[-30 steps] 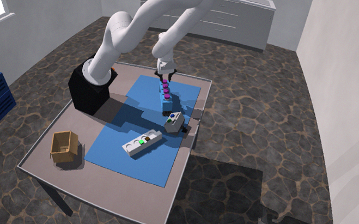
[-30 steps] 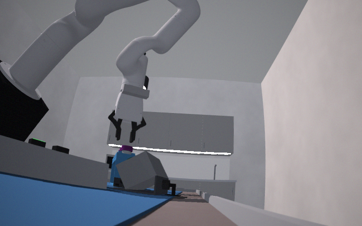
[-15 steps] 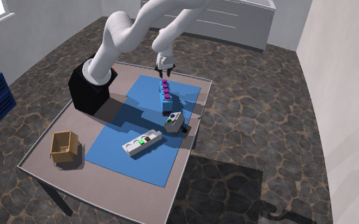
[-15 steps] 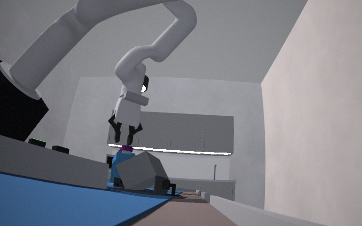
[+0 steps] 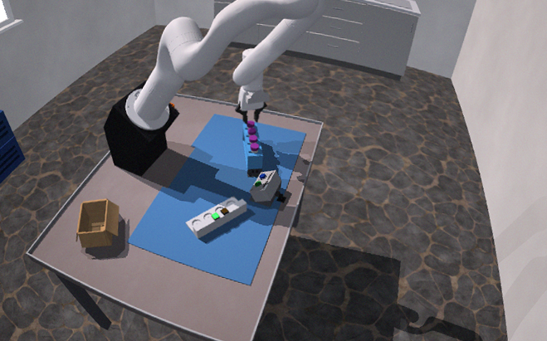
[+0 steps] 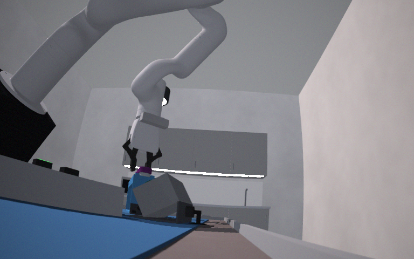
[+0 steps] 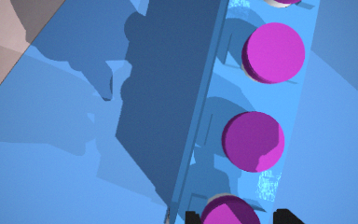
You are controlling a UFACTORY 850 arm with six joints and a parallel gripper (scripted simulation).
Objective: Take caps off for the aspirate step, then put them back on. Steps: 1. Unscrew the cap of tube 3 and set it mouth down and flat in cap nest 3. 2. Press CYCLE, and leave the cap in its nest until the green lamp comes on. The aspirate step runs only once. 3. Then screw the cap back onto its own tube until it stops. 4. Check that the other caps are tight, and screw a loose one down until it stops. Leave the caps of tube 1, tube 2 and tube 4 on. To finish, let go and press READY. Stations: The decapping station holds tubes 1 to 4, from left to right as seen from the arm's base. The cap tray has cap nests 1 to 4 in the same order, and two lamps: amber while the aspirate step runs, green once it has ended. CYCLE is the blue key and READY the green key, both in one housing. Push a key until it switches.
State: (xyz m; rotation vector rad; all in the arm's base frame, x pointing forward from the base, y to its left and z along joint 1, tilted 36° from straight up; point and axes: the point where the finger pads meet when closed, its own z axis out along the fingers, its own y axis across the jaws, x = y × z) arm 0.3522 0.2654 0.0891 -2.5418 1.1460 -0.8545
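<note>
The magenta cap is 9 cm to the right of my hand, 5 cm ahead of it and 3 cm below it. Also, from my hand: grey key housing: 26 cm to the right, 16 cm ahead, 9 cm below; then blue key: 24 cm to the right, 14 cm ahead, 8 cm below; then green key: 28 cm to the right, 14 cm ahead, 8 cm below.
</note>
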